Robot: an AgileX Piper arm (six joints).
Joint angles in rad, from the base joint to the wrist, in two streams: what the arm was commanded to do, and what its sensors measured. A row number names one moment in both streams.
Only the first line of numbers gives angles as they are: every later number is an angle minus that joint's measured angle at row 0.
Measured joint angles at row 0: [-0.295 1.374 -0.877 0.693 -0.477 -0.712]
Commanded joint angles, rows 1 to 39: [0.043 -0.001 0.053 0.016 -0.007 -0.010]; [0.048 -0.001 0.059 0.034 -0.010 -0.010]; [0.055 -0.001 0.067 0.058 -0.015 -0.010]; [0.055 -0.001 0.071 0.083 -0.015 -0.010]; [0.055 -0.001 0.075 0.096 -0.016 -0.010]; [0.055 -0.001 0.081 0.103 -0.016 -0.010]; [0.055 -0.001 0.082 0.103 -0.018 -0.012]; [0.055 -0.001 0.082 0.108 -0.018 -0.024]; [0.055 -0.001 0.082 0.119 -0.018 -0.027]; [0.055 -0.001 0.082 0.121 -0.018 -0.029]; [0.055 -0.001 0.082 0.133 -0.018 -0.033]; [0.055 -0.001 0.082 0.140 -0.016 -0.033]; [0.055 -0.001 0.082 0.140 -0.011 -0.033]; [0.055 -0.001 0.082 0.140 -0.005 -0.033]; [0.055 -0.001 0.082 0.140 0.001 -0.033]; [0.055 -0.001 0.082 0.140 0.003 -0.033]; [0.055 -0.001 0.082 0.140 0.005 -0.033]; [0.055 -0.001 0.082 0.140 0.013 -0.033]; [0.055 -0.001 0.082 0.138 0.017 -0.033]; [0.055 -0.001 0.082 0.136 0.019 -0.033]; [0.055 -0.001 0.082 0.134 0.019 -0.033]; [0.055 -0.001 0.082 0.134 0.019 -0.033]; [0.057 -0.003 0.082 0.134 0.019 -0.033]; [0.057 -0.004 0.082 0.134 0.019 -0.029]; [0.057 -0.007 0.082 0.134 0.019 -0.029]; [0.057 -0.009 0.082 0.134 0.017 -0.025]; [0.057 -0.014 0.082 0.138 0.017 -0.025]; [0.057 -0.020 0.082 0.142 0.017 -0.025]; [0.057 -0.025 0.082 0.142 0.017 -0.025]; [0.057 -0.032 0.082 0.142 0.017 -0.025]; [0.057 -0.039 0.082 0.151 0.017 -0.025]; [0.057 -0.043 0.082 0.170 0.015 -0.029]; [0.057 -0.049 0.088 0.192 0.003 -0.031]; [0.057 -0.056 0.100 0.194 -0.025 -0.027]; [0.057 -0.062 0.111 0.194 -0.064 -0.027]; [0.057 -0.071 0.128 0.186 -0.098 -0.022]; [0.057 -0.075 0.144 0.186 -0.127 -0.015]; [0.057 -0.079 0.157 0.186 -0.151 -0.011]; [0.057 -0.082 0.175 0.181 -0.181 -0.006]
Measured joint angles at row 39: [0.055 -0.061 0.120 0.180 -0.067 -0.022]
